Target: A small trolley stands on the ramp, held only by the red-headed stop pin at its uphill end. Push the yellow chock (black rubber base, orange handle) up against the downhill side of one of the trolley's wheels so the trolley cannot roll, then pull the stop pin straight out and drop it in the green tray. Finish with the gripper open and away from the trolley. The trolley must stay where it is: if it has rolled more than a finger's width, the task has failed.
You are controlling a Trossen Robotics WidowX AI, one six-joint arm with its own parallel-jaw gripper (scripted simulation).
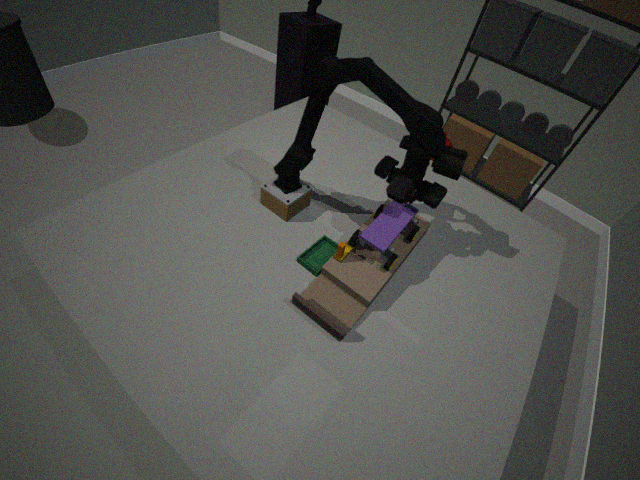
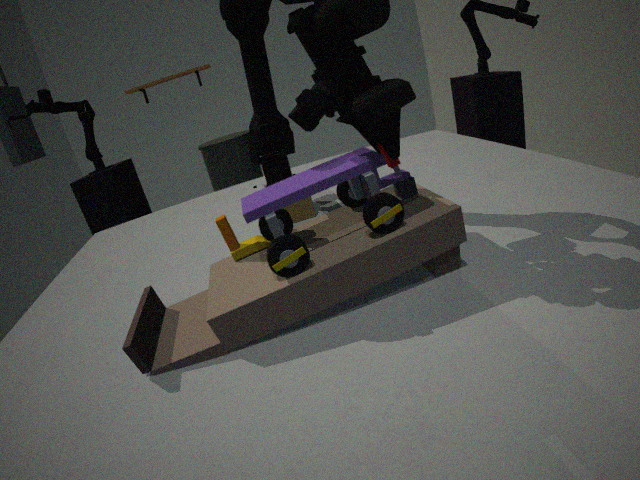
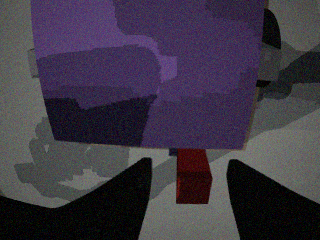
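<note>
Image 1 shows the gripper (image 1: 404, 199) together with a brown ramp (image 1: 361, 274). In image 2 the gripper (image 2: 389, 155) appears again, along with a yellow chock (image 2: 239, 251) and the ramp (image 2: 246, 300). Image 3 has the gripper (image 3: 190, 167), a purple trolley (image 3: 172, 81) and a red-headed stop pin (image 3: 193, 179), while the chock is out of frame in image 3.
</note>
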